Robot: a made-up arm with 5 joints.
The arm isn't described. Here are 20 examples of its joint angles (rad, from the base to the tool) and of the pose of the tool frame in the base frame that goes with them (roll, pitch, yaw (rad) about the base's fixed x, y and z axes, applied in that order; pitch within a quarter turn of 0, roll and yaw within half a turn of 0; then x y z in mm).
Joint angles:
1: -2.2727 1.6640 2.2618 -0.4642 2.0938
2: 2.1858 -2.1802 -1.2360 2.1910 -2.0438
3: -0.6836 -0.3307 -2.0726 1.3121 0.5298
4: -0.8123 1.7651 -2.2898 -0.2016 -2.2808
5: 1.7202 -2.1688 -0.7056 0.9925 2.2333
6: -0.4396 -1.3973 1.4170 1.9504 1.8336
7: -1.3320 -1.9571 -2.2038 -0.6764 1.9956
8: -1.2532 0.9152 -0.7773 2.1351 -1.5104
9: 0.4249 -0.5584 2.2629 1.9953 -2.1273
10: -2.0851 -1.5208 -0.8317 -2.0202 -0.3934
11: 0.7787 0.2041 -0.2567 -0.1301 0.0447
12: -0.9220 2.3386 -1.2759 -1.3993 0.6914
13: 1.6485 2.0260 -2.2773 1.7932 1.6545
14: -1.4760 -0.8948 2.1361 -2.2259 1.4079
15: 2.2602 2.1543 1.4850 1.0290 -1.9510
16: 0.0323 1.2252 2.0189 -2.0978 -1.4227
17: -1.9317 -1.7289 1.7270 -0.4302 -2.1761
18: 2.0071 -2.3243 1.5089 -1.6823 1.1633
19: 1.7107 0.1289 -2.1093 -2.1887 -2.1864
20: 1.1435 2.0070 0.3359 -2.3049 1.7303
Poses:
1: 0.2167 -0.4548 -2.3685 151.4 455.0 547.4
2: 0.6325 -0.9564 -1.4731 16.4 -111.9 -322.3
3: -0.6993 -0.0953 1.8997 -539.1 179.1 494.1
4: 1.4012 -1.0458 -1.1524 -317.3 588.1 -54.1
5: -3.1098 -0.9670 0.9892 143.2 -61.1 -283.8
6: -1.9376 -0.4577 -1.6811 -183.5 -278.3 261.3
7: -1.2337 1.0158 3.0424 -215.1 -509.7 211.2
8: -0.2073 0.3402 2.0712 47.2 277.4 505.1
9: -1.5225 -0.0265 0.4340 -812.6 -96.0 -130.0
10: -2.2304 -0.4501 1.5102 374.2 -396.6 599.6
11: 0.0750 -0.7328 0.0785 -275.3 337.5 -452.8
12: 0.9229 0.9302 -0.6620 100.6 304.2 -161.5
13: 0.1321 -0.1437 -1.8070 -80.2 349.9 154.3
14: 1.8783 0.8218 0.1470 48.8 -191.2 357.7
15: 0.3881 0.3534 -1.9363 142.1 542.8 91.6
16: 1.6193 0.5226 1.6207 -458.2 89.8 163.7
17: -0.1518 -0.2711 -0.3651 -197.1 -36.3 373.7
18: -0.3876 0.4104 1.4908 105.5 97.7 -134.7
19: 1.9243 -1.1155 -0.6458 -13.0 178.8 -970.2
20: -2.8917 -1.0215 -2.2759 -114.2 55.7 52.8
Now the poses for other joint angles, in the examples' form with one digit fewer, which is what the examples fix.
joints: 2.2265 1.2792 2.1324 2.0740 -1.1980
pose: 0.703 0.178 -0.776 92 571 -318
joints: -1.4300 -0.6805 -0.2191 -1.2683 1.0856
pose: 2.745 -0.337 1.909 -173 216 756
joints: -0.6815 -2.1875 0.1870 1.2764 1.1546
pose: -0.807 0.645 1.159 -159 -47 177
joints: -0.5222 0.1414 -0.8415 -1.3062 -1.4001
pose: 1.196 0.148 -0.675 -759 541 381
